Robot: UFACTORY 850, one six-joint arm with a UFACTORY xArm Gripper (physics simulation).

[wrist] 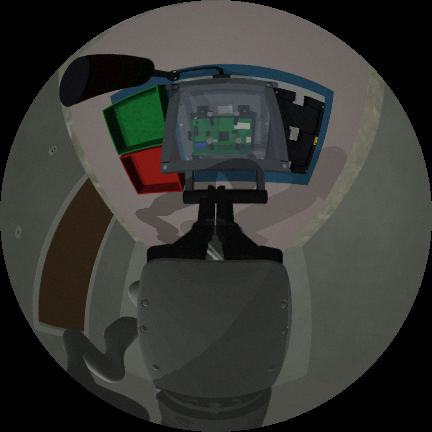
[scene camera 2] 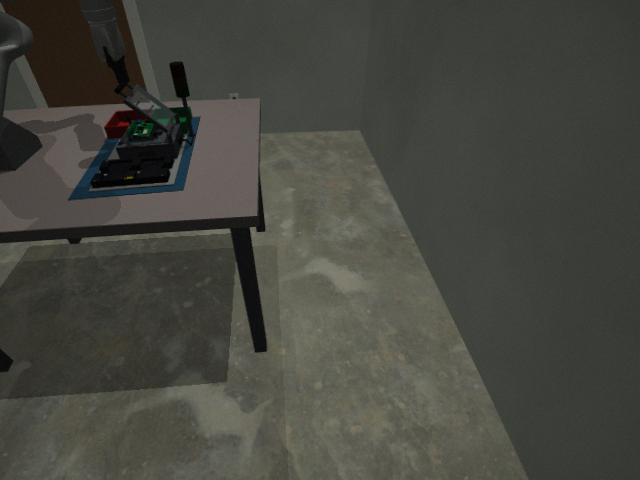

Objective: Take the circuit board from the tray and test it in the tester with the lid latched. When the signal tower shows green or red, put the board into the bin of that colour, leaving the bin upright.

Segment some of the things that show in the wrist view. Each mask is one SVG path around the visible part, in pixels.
The gripper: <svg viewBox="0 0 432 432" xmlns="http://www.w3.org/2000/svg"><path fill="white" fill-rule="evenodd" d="M207 185L207 197L199 198L197 221L192 224L191 229L171 244L153 245L148 247L146 251L147 262L142 268L137 291L137 334L147 373L153 384L161 387L168 398L182 406L196 410L225 411L250 404L263 394L266 387L274 384L283 365L289 342L291 292L288 274L282 264L282 251L274 247L257 245L240 231L239 225L233 220L232 198L225 198L224 185L217 186L216 235L218 235L218 240L222 245L224 260L205 259L208 242L212 239L212 235L214 235L215 186Z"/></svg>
A green bin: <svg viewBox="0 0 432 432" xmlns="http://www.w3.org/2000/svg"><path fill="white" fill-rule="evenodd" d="M165 84L156 84L142 89L102 109L107 129L118 155L162 144L168 105Z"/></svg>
A red bin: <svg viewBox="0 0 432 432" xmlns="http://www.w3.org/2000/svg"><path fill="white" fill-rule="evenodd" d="M162 144L134 150L119 156L137 194L183 190L185 184L183 172L167 174L160 172Z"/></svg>
